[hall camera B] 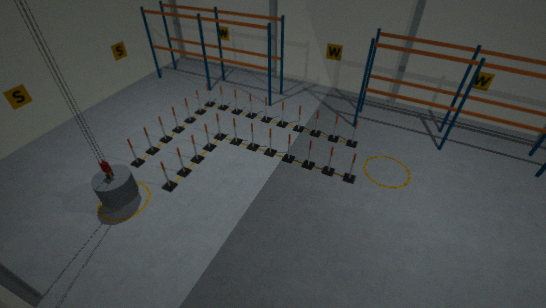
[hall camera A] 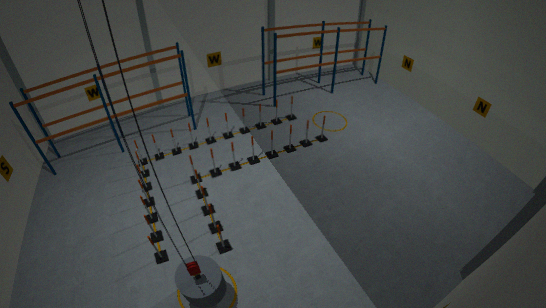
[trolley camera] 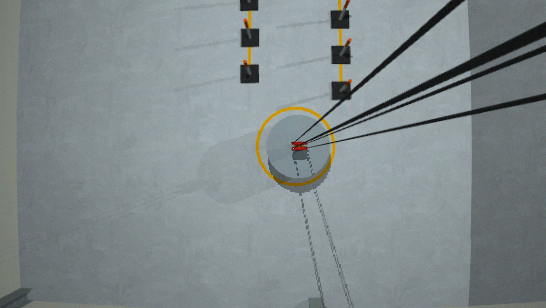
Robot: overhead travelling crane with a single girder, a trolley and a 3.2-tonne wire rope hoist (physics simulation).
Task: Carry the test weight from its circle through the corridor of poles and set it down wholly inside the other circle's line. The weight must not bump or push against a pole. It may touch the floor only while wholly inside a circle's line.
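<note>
The test weight (hall camera A: pixel 212 284) (hall camera B: pixel 118 193) (trolley camera: pixel 283 131), a grey cylinder, hangs upright on the ropes a little above the floor, over its yellow circle (hall camera B: pixel 149 194) (trolley camera: pixel 258 146). Its shadow shows beneath it in hall camera B. My gripper, the hook under the red block (hall camera A: pixel 196 274) (hall camera B: pixel 108 173) (trolley camera: pixel 299 146), is shut on the weight at its top centre. In the trolley camera the weight's lower side overlaps the circle's near line. The corridor's nearest poles (hall camera A: pixel 223 245) (hall camera B: pixel 170 185) (trolley camera: pixel 341 90) stand apart from the weight. The other circle (hall camera A: pixel 313 120) (hall camera B: pixel 410 175) lies past the corridor's far end.
The corridor's two pole rows run away from the weight, then bend right towards the other circle. All the poles in view stand upright. A blue and orange rack (hall camera A: pixel 108 113) (hall camera B: pixel 270 65) stands behind the bend, another rack (hall camera A: pixel 274 70) (hall camera B: pixel 461 104) behind the other circle.
</note>
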